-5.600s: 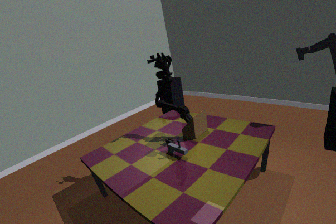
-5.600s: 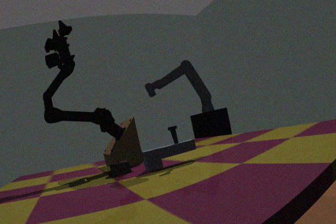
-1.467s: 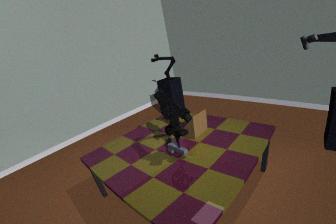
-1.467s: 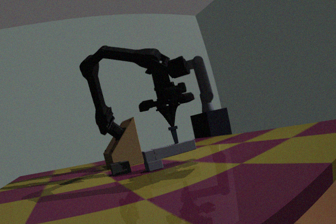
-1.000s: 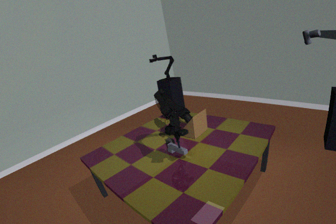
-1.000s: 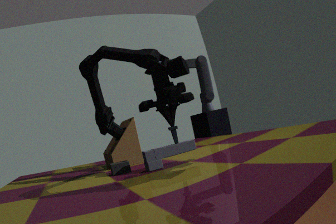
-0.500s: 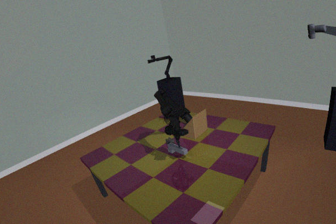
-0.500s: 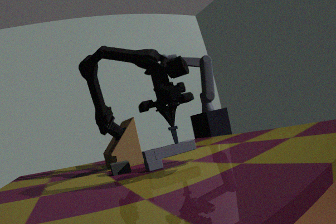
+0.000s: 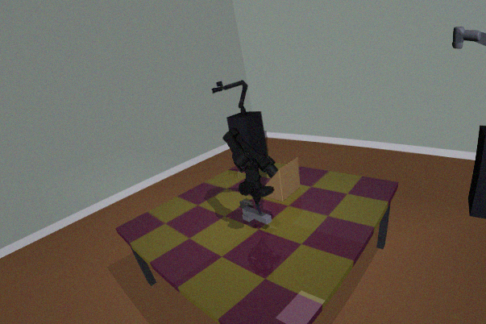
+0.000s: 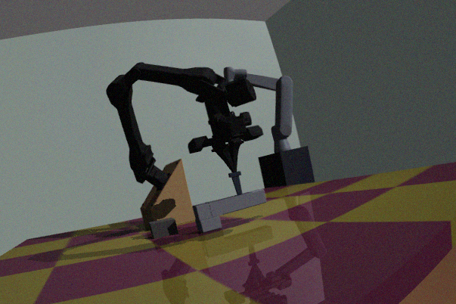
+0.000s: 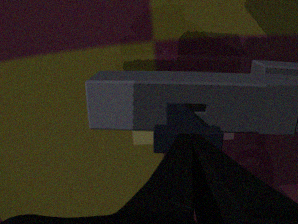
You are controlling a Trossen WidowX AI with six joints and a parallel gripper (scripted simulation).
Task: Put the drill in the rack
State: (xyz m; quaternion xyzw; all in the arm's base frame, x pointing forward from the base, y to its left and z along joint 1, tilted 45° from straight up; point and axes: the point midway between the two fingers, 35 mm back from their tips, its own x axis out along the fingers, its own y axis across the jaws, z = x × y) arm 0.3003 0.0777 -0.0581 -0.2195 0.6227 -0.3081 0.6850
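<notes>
My gripper tip is now 11 cm past the dark box, 19 cm to the left of it and 11 cm above it. The rest, counted from my gripper tip: dark key 3 cm below.
</notes>
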